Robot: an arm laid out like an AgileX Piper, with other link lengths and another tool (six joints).
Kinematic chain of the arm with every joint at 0, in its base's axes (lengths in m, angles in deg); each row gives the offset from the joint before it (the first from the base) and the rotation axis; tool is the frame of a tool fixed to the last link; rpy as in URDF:
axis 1: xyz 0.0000 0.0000 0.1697 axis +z
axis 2: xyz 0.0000 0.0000 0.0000 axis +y
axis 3: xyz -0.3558 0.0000 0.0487 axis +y
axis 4: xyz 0.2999 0.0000 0.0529 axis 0.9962 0 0.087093
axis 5: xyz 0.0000 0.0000 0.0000 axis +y
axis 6: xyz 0.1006 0.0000 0.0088 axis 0.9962 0 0.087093
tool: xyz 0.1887 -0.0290 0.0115 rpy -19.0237 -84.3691 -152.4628
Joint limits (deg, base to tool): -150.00..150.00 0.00..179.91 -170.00..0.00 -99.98..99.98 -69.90..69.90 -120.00..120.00
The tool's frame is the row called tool.
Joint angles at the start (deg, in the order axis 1, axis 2, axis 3, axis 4, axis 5, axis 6):
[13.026 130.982 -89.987 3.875 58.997 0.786]
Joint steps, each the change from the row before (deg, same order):
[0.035 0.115 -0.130 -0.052 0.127 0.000]
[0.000 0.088 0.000 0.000 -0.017 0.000]
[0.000 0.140 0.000 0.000 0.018 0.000]
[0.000 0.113 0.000 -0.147 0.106 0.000]
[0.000 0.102 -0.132 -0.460 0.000 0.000]
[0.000 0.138 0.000 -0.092 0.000 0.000]
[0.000 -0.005 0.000 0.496 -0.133 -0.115]
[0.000 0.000 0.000 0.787 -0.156 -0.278]
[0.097 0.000 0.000 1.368 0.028 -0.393]
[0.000 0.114 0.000 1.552 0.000 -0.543]
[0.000 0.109 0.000 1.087 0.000 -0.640]
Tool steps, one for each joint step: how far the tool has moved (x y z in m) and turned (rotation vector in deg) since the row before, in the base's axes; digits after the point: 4 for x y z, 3 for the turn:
[-0.0001 0.0001 -0.0004 -0.061 0.100 0.072]
[-0.0002 -0.0001 -0.0008 -0.017 0.069 -0.001]
[-0.0006 -0.0001 -0.0012 -0.035 0.154 0.001]
[-0.0008 -0.0008 -0.0009 -0.161 0.187 0.093]
[0.0012 -0.0018 -0.0003 -0.354 -0.113 0.272]
[-0.0004 -0.0005 -0.0012 -0.103 0.118 0.055]
[0.0002 0.0023 -0.0001 0.427 -0.048 -0.187]
[0.0000 0.0035 -0.0002 0.675 -0.020 -0.200]
[-0.0016 0.0067 -0.0001 1.109 0.256 -0.323]
[-0.0017 0.0066 -0.0010 1.250 0.355 -0.385]
[-0.0011 0.0046 -0.0009 0.900 0.245 -0.015]

